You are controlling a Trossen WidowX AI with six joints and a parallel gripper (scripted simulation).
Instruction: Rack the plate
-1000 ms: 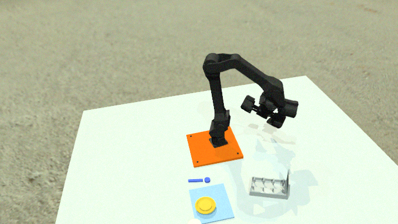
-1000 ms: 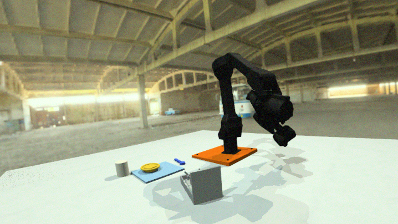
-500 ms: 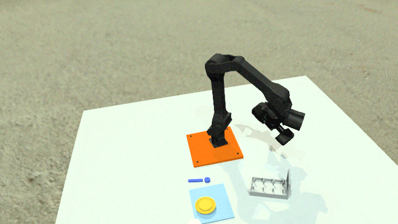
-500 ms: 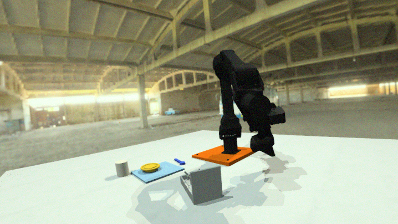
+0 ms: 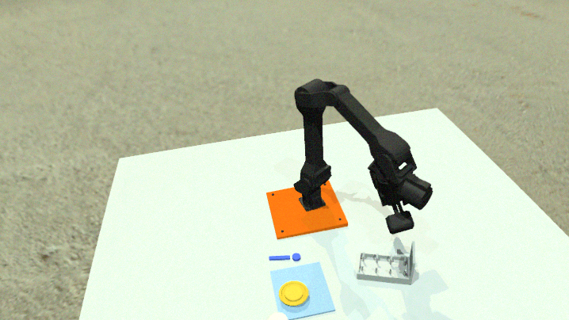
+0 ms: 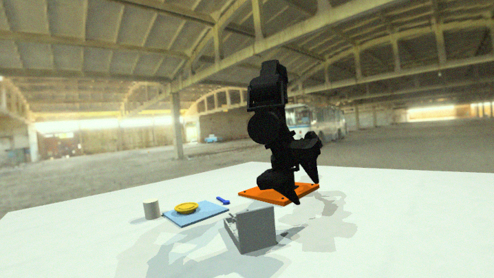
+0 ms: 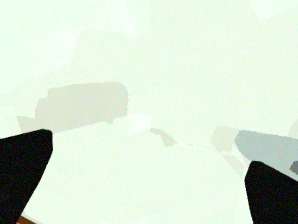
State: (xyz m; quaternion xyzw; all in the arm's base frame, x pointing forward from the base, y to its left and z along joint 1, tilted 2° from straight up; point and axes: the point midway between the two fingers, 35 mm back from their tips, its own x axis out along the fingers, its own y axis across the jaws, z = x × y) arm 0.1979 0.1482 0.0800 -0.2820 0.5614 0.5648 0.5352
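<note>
Right now the grey dish rack is 120 mm ahead of my gripper tip, 90 mm to the right of it and 40 mm below it. Also, from my gripper tip: yellow plate (330 mm to the right, 100 mm ahead, 50 mm below); then blue spoon (300 mm to the right, 60 mm below, 20 mm behind); then beige cylinder (390 mm to the right, 180 mm ahead, 40 mm below).
</note>
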